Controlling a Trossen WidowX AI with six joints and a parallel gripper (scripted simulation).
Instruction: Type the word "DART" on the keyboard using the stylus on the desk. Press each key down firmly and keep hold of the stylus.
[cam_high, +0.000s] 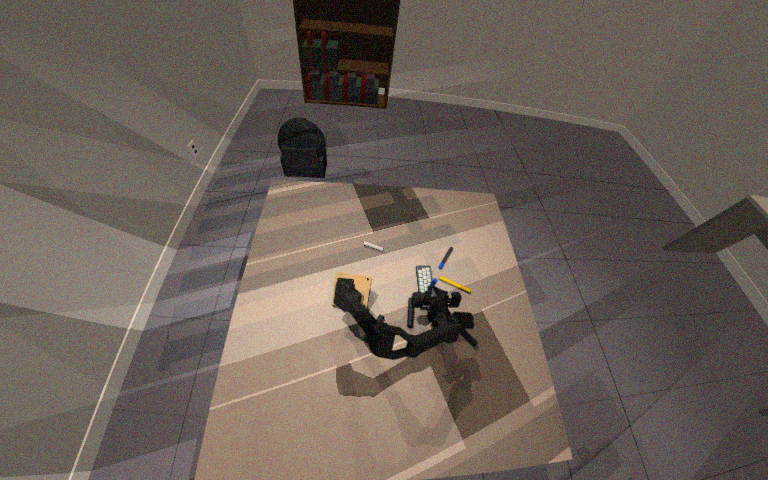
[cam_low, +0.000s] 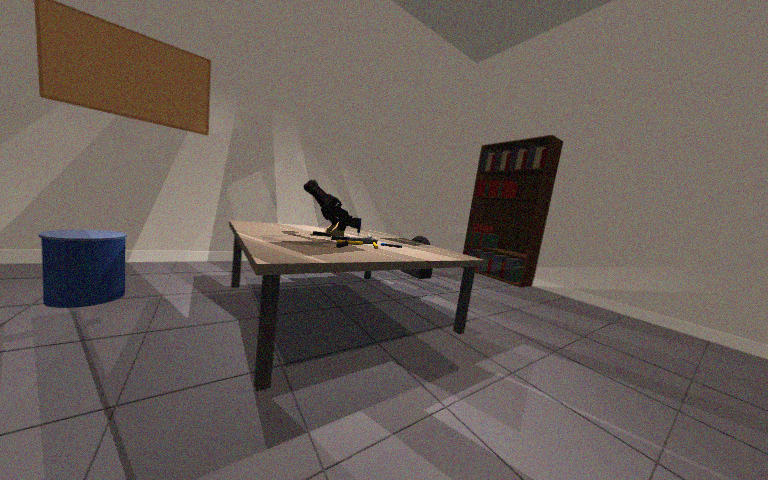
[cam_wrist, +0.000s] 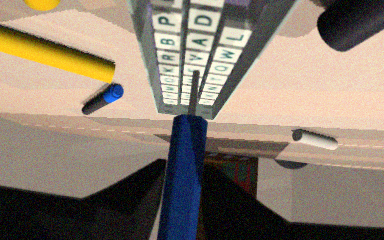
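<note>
My gripper tip is now 140 mm short of the yellow pencil, 80 mm above it and 60 mm to the right of it. The rest, counted from my gripper tip: white pen 250 mm behind, 220 mm to the left, 80 mm below; then blue stylus 10 mm below.
</note>
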